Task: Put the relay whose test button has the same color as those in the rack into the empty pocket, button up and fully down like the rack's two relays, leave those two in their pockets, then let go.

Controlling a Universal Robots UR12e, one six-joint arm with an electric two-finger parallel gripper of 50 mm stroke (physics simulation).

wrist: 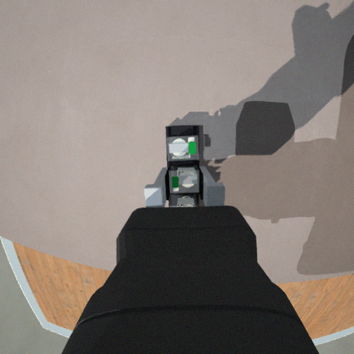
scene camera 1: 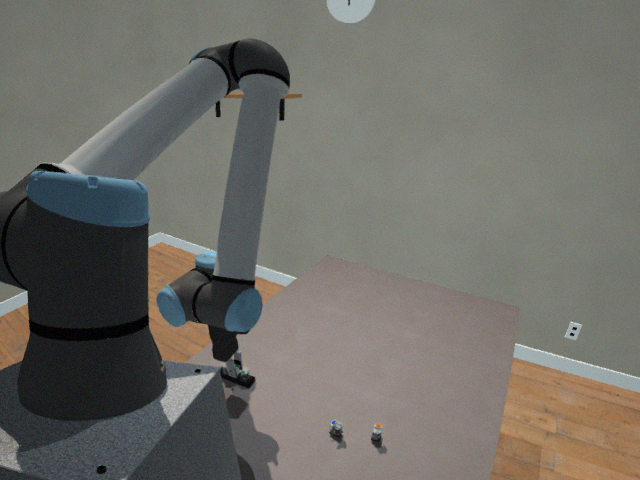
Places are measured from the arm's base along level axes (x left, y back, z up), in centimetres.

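Where they show: gripper, fingertip midpoint: [scene camera 1: 235, 372]; arm's base, link origin: [scene camera 1: 95, 384].
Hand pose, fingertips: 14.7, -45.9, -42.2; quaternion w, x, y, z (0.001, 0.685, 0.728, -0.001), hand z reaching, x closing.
Observation:
Things, the pixels of their top centre, and the offset from my fingertips, as dx, dy, dz. "spot": a spot on its surface instead. Level surfaces: height alone.
- black rack, surface spot: [scene camera 1: 250, 383] spot: -5.3, +0.6, -1.4
- relay with a blue button, top centre: [scene camera 1: 336, 423] -33.6, +5.1, +1.7
- relay with an orange button, top centre: [scene camera 1: 377, 427] -43.3, +2.2, +1.7
- table, surface height: dz -2.7
A black rack [scene camera 1: 250, 383] [wrist: 184, 131] stands on the table beside the robot's pedestal. A relay with a green test button [wrist: 179, 147] is in its far pocket in the wrist view. Another relay [wrist: 186, 201] shows at the near end, mostly hidden by the gripper body. My gripper [scene camera 1: 235, 363] [wrist: 183, 176] points down at the rack, shut on the green-button relay [wrist: 186, 179] between these two. The held relay is upright, button up, with its button on the opposite side to the far relay's. How deep it sits cannot be told.
A relay with a blue button [scene camera 1: 336, 428] and a relay with an orange button [scene camera 1: 377, 432] stand apart from the rack on the table [scene camera 1: 392, 330]. The robot's pedestal [scene camera 1: 186, 413] is close beside the rack in the scene view.

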